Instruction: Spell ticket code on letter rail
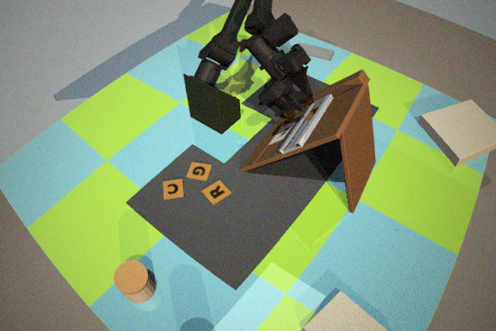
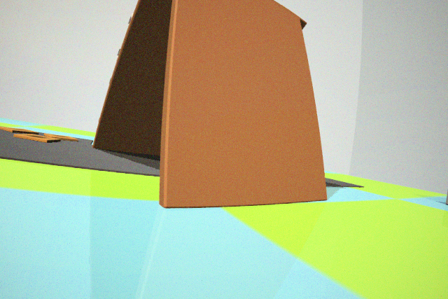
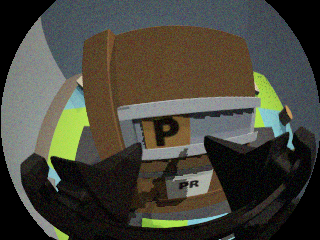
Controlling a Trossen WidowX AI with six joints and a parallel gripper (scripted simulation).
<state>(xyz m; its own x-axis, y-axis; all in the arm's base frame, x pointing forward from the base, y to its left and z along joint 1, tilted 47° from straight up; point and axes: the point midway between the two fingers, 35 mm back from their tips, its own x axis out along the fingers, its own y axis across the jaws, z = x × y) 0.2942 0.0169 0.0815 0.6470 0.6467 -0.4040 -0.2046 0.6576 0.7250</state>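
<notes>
The white ticket lies 10 cm below my gripper tip, 4 cm behind it and 3 cm to the right of it. From my gripper tip the other things lie so: dark mat: 18 cm below, 11 cm behind, 6 cm to the right; then grey slab: 48 cm to the left, 28 cm behind, 18 cm below.
</notes>
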